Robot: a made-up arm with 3 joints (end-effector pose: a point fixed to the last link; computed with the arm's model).
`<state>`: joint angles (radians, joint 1 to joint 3).
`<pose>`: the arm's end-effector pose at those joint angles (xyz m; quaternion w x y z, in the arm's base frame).
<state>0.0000 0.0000 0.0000</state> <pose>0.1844 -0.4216 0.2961 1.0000 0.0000 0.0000 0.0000</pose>
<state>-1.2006 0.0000 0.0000</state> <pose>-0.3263 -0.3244 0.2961 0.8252 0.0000 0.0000 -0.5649</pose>
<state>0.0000 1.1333 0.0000</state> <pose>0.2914 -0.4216 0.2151 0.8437 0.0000 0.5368 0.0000</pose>
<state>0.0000 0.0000 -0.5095</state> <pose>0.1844 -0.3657 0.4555 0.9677 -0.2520 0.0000 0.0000</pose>
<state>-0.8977 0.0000 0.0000</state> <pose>-0.2147 -0.4070 0.2961 0.9009 0.0000 0.0000 -0.4339</pose>
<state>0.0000 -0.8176 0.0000</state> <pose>0.0903 -0.4216 0.2641 0.9176 0.0000 -0.3975 0.0000</pose>
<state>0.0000 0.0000 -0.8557</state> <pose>0.1844 -0.2858 0.5388 0.9099 -0.4149 0.0000 0.0000</pose>
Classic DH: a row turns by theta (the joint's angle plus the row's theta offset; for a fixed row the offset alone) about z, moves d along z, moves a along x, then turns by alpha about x. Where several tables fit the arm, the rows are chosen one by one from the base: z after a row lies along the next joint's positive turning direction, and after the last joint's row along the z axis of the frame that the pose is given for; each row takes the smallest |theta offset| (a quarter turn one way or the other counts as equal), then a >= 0, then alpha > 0; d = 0 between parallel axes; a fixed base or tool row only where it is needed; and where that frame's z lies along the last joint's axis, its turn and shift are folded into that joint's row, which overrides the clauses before.
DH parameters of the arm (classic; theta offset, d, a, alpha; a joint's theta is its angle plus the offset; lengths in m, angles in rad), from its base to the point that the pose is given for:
joint 1: 0 0.1715 0.1743 -1.5708
joint 2: -1.5708 -0.0876 0.097 -1.5708
joint 3: 1.5708 0.0101 0.334 1.5708
tool (fixed): 1.5708 0.0276 0 0

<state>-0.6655 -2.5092 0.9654</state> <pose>0.0205 -0.3980 0.3081 0.4044 -0.1386 -0.8428 0.3270</pose>
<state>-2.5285 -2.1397 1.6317</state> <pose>-0.3567 -0.1350 0.3083 0.7084 -0.4675 -0.5148 -0.1210</pose>
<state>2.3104 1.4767 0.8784</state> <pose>0.2154 0.2418 0.1481 0.5321 -0.4304 0.5337 0.4969</pose>
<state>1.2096 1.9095 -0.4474</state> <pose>0.5017 0.2618 0.0735 0.3605 -0.5580 0.5818 0.4693</pose>
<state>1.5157 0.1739 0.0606</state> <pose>0.4332 0.1787 0.2725 0.7250 -0.0377 0.0838 0.6825</pose>
